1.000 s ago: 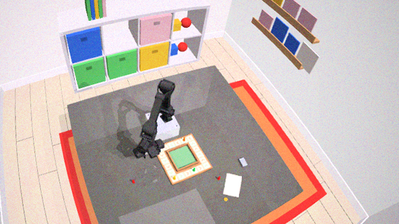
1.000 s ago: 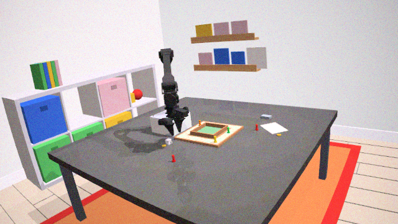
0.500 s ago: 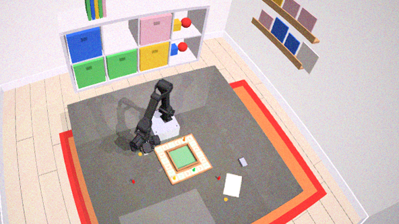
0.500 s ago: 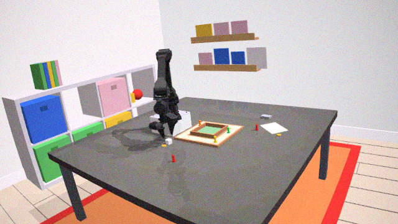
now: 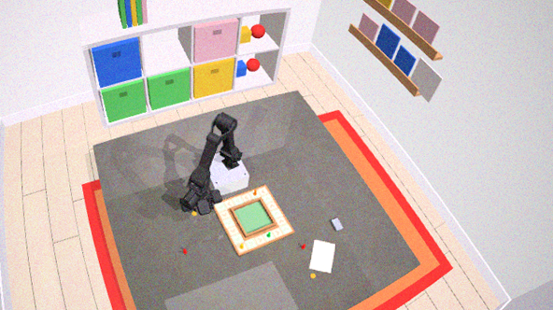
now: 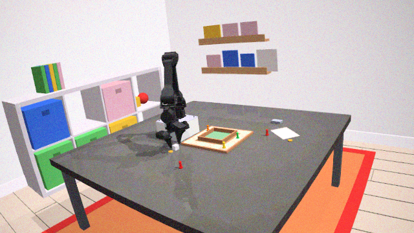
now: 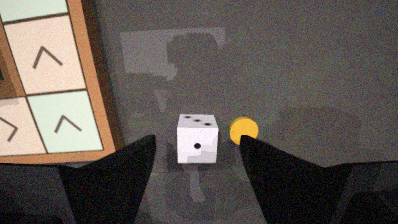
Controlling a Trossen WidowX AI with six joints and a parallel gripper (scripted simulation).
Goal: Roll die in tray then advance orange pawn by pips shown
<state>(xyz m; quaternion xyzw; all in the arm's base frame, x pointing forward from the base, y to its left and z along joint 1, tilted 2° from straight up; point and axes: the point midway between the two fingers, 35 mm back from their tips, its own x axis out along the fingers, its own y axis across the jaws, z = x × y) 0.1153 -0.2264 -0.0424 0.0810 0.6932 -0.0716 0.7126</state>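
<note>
Now: gripper tip 10 mm above the white die. The rest, counted from my gripper tip: yellow pawn (250 mm ahead, 60 mm to the left, 10 mm above); green-felt tray (190 mm to the left, 150 mm ahead, 10 mm below); orange pawn (270 mm to the left, 50 mm ahead, 10 mm above).
</note>
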